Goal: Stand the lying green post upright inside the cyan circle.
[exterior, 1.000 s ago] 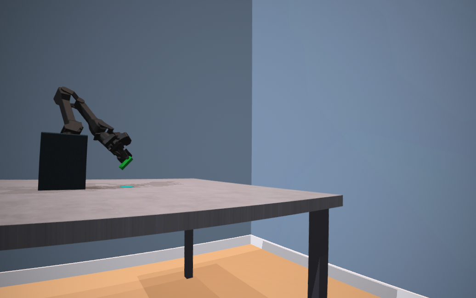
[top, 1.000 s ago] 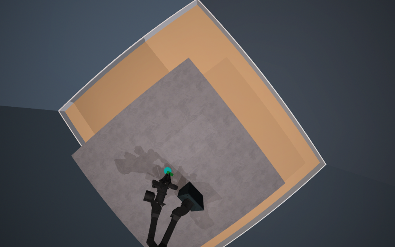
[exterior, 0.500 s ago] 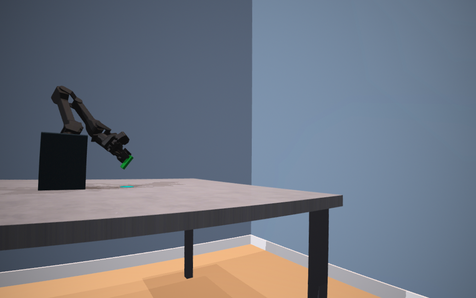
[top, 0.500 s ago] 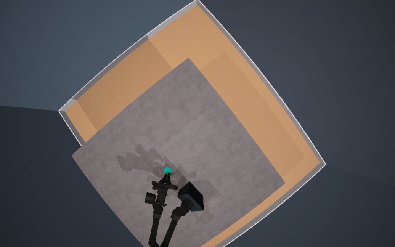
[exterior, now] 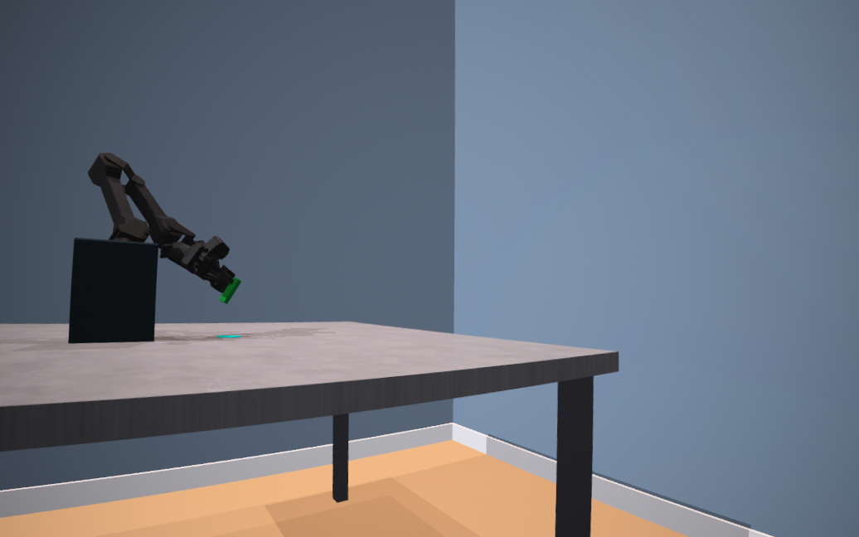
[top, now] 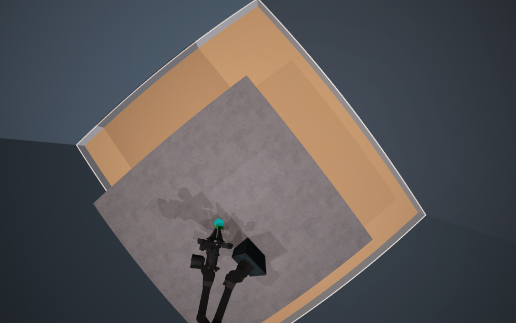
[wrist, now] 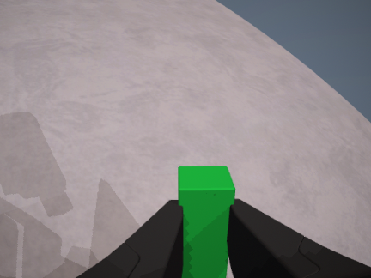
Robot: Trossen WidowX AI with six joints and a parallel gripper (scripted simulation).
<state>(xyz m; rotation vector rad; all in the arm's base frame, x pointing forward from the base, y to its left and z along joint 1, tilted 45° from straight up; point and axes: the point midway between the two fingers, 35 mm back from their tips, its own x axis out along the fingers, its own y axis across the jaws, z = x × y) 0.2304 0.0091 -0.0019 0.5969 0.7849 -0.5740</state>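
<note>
Now: the cyan circle 13 cm below my gripper tip and 3 cm to the left of it. Also, from my gripper tip: green post: 2 cm below, 1 cm behind.
</note>
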